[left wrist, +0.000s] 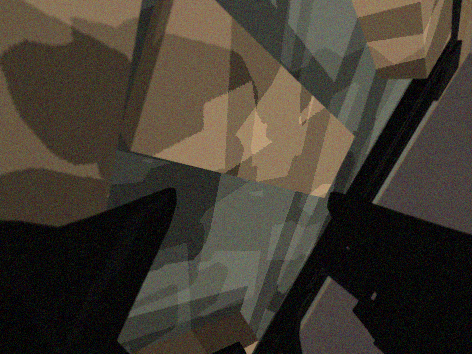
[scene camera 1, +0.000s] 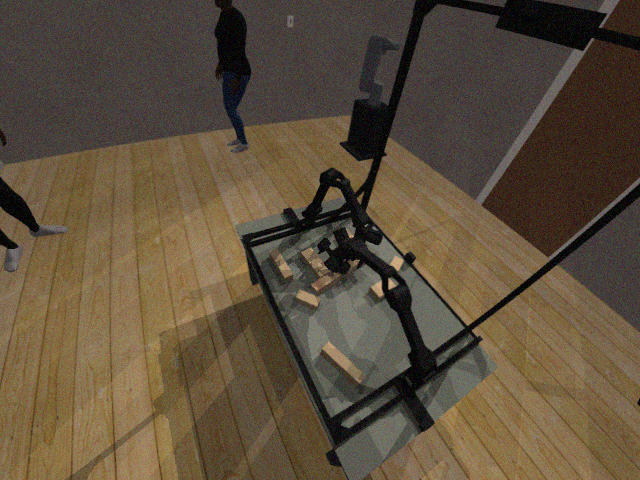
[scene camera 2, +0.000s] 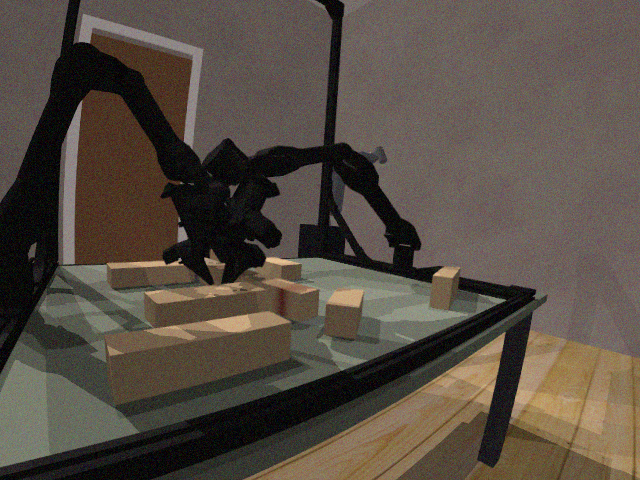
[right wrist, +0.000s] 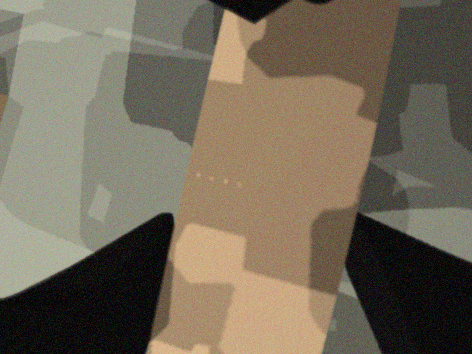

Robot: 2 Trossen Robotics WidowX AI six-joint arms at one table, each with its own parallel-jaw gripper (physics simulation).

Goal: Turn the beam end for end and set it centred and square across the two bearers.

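Pixels of known places: left gripper, between the fingertips: (left wrist: 252,197) (scene camera 1: 324,260) (scene camera 2: 209,278); right gripper, between the fingertips: (scene camera 1: 352,266) (scene camera 2: 222,279) (right wrist: 255,223); left arm's base, origin of its link: (scene camera 1: 416,375) (scene camera 2: 402,268); right arm's base, origin of its link: (left wrist: 331,257) (scene camera 1: 309,222) (scene camera 2: 4,298).
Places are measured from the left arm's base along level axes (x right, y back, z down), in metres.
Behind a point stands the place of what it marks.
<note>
The tan beam (scene camera 1: 324,282) {x -0.128, y -0.508, z -0.026 m} (scene camera 2: 305,300) {x -0.187, y -0.513, z -0.013 m} (right wrist: 280,165) {x 0.040, y -0.550, z -0.025 m} lies low, with a red band near its visible end in scene camera 2. My right gripper (right wrist: 255,223) {x 0.060, y -0.547, z 0.005 m} is shut on the beam, a fingertip against each side. My left gripper (left wrist: 252,197) {x -0.066, y -0.620, z -0.028 m} (scene camera 1: 329,254) {x -0.066, y -0.620, z -0.028 m} is open, with nothing between its fingers, close to a tan block (left wrist: 240,125) {x -0.097, y -0.596, z -0.019 m}. Two long tan blocks, one nearer (scene camera 1: 280,264) {x -0.271, y -0.683, z -0.025 m} (scene camera 2: 196,356) {x -0.288, y -0.711, z -0.010 m} and one farther (scene camera 1: 311,256) {x -0.111, y -0.672, z -0.019 m} (scene camera 2: 201,303) {x -0.141, y -0.657, z -0.012 m}, lie roughly parallel; the farther one is next to the beam. I cannot tell which blocks are the bearers. The grippers overlap in scene camera 2.
Shorter blocks lie in the middle (scene camera 1: 307,298) {x -0.235, y -0.467, z -0.025 m} (scene camera 2: 343,314) {x -0.265, y -0.508, z -0.013 m} and farther back (scene camera 1: 379,289) {x 0.091, y -0.370, z -0.019 m} (scene camera 2: 284,268) {x 0.061, y -0.390, z -0.011 m}. Another long block (scene camera 1: 342,362) {x -0.242, y -0.168, z -0.044 m} (scene camera 2: 444,289) {x -0.274, y -0.250, z -0.020 m} lies near the left arm's base. A black rail (scene camera 2: 403,374) {x -0.380, y -0.531, z 0.013 m} borders the table. The arms nearly meet above the beam.
</note>
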